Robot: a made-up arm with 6 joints.
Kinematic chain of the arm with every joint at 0, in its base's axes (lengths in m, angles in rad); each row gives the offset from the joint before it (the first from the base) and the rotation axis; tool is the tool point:
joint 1: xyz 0 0 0.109 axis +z
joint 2: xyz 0 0.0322 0 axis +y
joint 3: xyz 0 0 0.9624 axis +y
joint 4: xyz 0 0 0.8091 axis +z
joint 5: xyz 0 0 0 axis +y
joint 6: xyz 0 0 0.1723 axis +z
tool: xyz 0 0 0
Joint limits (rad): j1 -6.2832..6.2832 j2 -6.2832..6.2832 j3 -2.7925..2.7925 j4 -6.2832..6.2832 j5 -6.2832..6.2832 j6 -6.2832..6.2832
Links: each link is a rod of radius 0.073 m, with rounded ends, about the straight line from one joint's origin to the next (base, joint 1, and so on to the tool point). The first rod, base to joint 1, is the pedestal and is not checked.
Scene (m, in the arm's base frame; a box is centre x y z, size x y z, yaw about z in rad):
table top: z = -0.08
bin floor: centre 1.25 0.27 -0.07 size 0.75 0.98 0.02 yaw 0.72
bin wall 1: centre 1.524 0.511 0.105 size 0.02 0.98 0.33 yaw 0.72
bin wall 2: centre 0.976 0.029 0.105 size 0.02 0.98 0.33 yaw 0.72
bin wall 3: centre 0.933 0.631 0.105 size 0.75 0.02 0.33 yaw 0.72
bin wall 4: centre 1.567 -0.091 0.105 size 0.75 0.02 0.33 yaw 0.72
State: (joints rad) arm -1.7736 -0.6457 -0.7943 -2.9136 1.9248 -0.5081
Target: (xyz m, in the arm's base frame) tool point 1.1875 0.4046 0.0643
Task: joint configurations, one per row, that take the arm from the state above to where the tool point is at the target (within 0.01 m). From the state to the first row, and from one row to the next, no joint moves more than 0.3 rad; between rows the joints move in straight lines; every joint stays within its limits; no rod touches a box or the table.
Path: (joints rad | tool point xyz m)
1: -2.0300 -0.6492 -0.8956 -2.9473 1.9400 -0.5081 | 0.5917 1.1940 0.7374
2: -2.2864 -0.6528 -0.9969 -2.9810 1.9551 -0.5081 | 0.8673 0.9876 0.6576
3: -2.5428 -0.6563 -1.0981 -3.0146 1.9703 -0.5081 | 1.0708 0.7160 0.5812
4: -2.7993 -0.6599 -1.1994 -3.0483 1.9855 -0.5081 | 1.1875 0.4046 0.5084
5: -2.7991 -0.9551 -1.3131 -3.0511 1.9521 -0.5081 | 1.1875 0.4046 0.0643

